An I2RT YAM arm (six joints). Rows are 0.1 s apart.
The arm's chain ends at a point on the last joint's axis. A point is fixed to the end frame.
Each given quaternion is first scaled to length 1.
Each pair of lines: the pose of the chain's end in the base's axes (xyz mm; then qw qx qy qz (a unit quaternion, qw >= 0)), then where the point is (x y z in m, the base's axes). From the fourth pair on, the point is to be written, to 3 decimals.
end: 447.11 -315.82 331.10 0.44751 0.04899 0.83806 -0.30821
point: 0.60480 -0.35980 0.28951
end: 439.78 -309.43 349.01 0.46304 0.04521 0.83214 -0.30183
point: 0.59953 -0.34999 0.31203
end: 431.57 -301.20 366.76 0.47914 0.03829 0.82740 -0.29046
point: 0.59348 -0.33643 0.33398
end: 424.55 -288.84 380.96 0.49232 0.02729 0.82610 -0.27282
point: 0.588 -0.317 0.351
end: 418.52 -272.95 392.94 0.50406 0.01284 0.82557 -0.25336
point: 0.584 -0.292 0.364
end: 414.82 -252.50 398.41 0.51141 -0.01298 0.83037 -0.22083
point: 0.581 -0.258 0.369
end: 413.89 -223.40 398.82 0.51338 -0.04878 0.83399 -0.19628
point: 0.579 -0.214 0.366
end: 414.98 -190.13 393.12 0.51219 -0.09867 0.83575 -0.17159
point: 0.578 -0.163 0.356
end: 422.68 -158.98 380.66 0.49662 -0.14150 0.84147 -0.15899
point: 0.581 -0.121 0.335
